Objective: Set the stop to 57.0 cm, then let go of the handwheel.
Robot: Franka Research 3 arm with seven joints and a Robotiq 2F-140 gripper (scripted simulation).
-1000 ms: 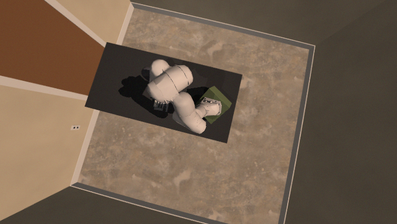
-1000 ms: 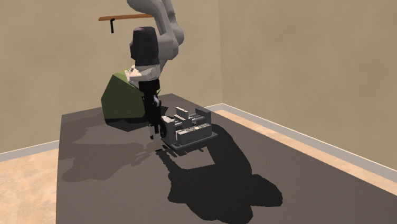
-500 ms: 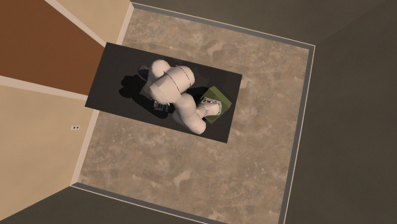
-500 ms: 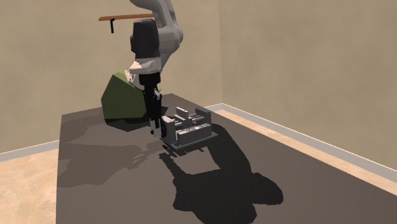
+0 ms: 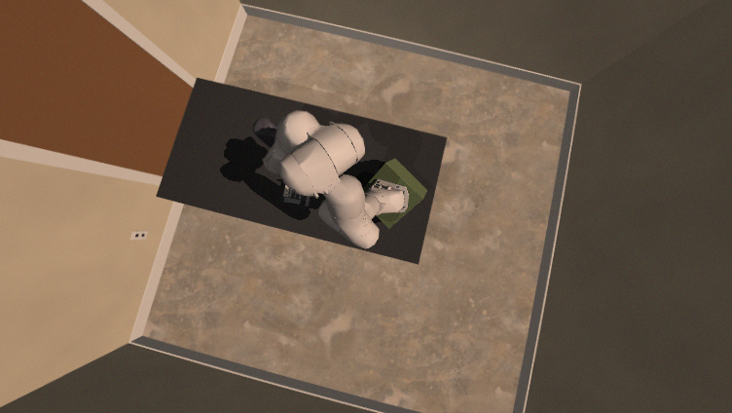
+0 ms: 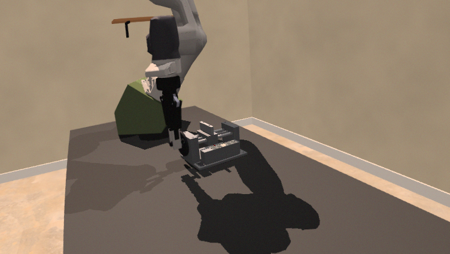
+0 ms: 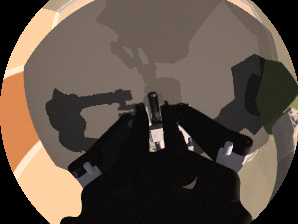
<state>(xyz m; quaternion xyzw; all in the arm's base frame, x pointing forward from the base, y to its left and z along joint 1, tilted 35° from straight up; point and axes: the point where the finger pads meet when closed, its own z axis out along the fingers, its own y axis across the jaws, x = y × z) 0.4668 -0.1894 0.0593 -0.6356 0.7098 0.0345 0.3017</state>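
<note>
Now: the handwheel 1 cm behind my hand, 2 cm to the left of it and 2 cm below it. Also, from my hand: grey stop fixture (1 cm behind, 13 cm to the left, 2 cm below).
</note>
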